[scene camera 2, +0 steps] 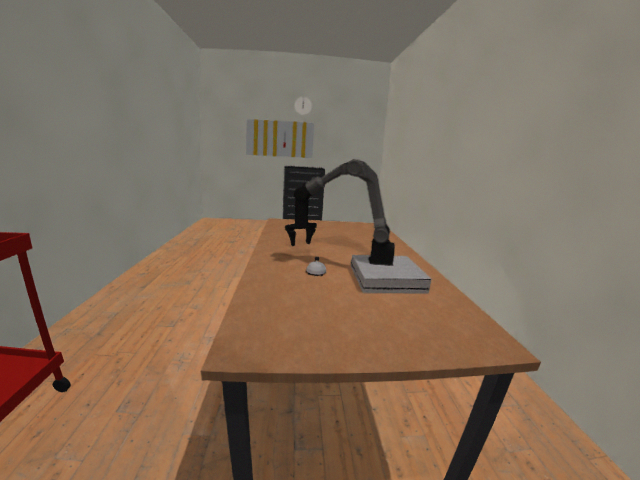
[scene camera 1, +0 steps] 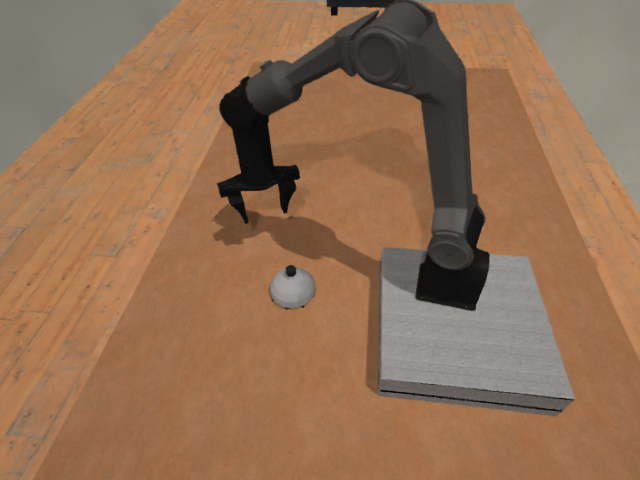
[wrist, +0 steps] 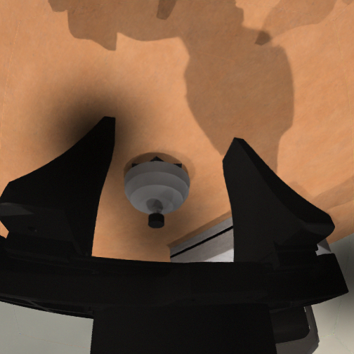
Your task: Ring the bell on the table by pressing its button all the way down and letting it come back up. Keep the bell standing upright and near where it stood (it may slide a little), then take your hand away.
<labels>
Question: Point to a bell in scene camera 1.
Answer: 289,292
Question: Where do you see a bell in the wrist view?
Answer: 156,184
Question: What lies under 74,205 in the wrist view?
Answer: The gripper.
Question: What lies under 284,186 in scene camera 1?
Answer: The gripper.
</labels>
